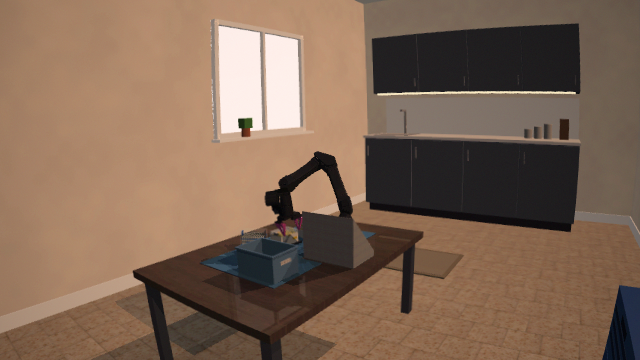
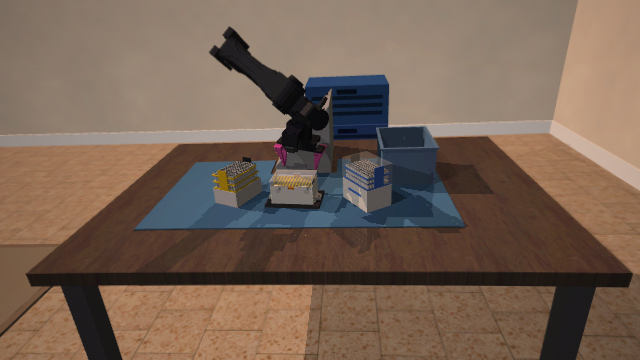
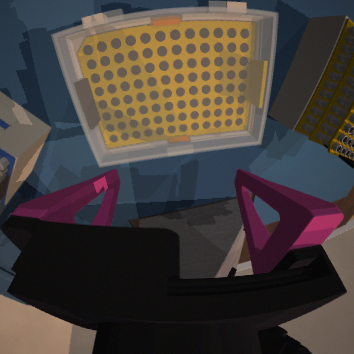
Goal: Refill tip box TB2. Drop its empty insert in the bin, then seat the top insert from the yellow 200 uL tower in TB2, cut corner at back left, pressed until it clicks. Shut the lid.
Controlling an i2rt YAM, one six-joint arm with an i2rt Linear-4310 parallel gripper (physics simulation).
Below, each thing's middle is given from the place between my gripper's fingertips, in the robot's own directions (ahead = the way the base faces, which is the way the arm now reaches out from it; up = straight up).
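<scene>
The blue and white tip tower [image 2: 367, 179] is to the left of my hand by 200 mm and ahead of it by 50 mm, and it sits 10 mm below it. As for the blue bin [image 2: 413, 151], I find it 300 mm to the left of my hand, 180 mm behind it and 10 mm below it.
</scene>
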